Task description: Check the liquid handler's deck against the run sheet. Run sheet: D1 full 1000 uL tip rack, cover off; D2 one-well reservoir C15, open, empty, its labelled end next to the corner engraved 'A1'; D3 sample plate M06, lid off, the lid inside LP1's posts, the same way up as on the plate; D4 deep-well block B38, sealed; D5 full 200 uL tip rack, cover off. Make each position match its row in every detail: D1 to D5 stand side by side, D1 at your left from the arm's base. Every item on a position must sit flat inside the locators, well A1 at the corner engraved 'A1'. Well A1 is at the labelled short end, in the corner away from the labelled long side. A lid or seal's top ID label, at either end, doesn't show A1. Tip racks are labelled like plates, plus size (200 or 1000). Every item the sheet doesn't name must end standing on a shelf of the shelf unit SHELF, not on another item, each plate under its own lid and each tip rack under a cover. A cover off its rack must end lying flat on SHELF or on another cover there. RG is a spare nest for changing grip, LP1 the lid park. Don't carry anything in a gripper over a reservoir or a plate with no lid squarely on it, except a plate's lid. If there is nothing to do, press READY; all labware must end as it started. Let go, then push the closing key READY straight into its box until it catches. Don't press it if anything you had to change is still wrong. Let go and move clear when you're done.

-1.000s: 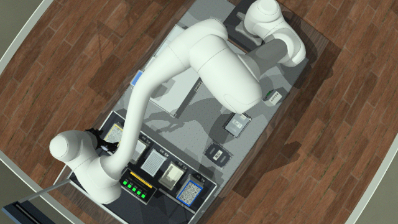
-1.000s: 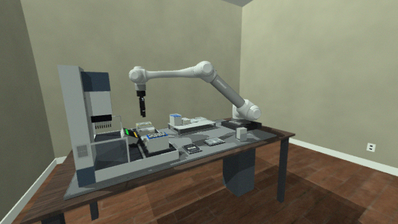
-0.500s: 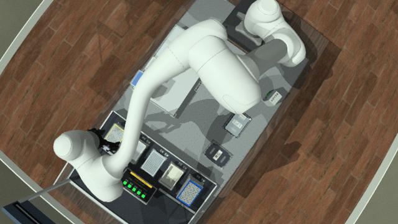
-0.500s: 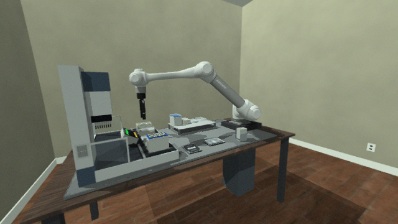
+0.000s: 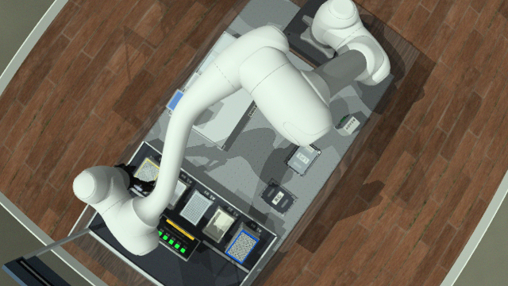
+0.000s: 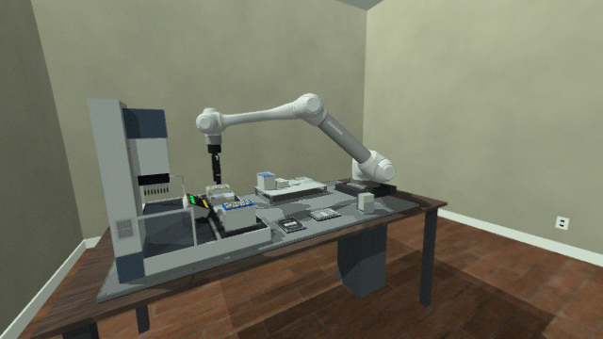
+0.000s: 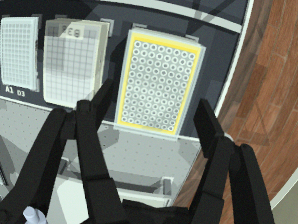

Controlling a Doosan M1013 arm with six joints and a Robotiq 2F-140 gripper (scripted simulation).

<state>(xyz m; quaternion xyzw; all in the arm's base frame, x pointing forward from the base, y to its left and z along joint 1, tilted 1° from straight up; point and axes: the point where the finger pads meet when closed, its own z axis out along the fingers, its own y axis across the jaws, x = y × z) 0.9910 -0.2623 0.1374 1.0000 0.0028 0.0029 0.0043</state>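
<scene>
The yellow-rimmed tip rack is 8 cm below my hand, 1 cm to the right of it and 1 cm behind it. From my hand the other things lie so: well plate (25 cm to the left, 11 cm below); then cream reservoir (37 cm to the left, 11 cm below); then pale deep-well block (12 cm to the left, 10 cm below).
</scene>
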